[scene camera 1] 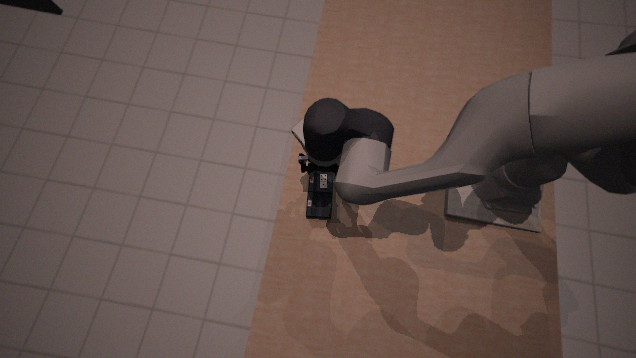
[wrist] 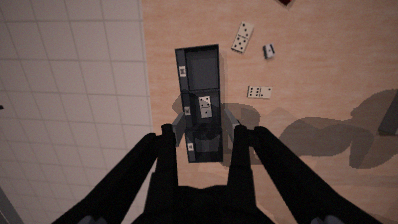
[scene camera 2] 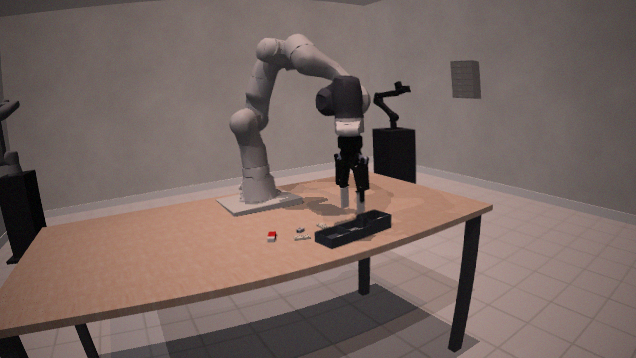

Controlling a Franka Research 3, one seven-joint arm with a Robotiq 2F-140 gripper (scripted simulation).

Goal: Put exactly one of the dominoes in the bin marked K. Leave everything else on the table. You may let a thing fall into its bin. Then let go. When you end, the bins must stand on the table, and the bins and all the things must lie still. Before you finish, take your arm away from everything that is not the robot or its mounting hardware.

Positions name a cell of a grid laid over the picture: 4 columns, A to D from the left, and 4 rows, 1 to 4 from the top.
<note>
In view: the gripper (scene camera 2: C3) and a bin (scene camera 2: C3).
The bin also shows in scene camera 1 (scene camera 1: C3) and in the wrist view (wrist: B2). The gripper is seen too in the wrist view (wrist: C3).
</note>
